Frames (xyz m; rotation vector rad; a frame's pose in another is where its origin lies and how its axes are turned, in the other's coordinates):
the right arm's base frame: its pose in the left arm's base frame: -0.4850 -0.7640 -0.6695 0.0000 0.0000 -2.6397
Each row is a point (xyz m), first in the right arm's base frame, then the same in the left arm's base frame.
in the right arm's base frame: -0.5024 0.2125 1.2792
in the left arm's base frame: 0.0577 -0.7086 0.6097
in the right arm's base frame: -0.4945 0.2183 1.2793
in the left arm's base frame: 0.0535 -0.7175 0.6098
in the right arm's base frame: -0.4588 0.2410 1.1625
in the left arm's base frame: 0.0332 -0.7546 0.4930
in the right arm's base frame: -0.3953 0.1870 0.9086
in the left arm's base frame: -0.0485 -0.7378 0.2391
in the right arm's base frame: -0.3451 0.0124 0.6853
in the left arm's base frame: -0.1765 -0.6088 0.0158
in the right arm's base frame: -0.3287 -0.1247 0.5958
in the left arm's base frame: -0.2568 -0.4965 -0.0737
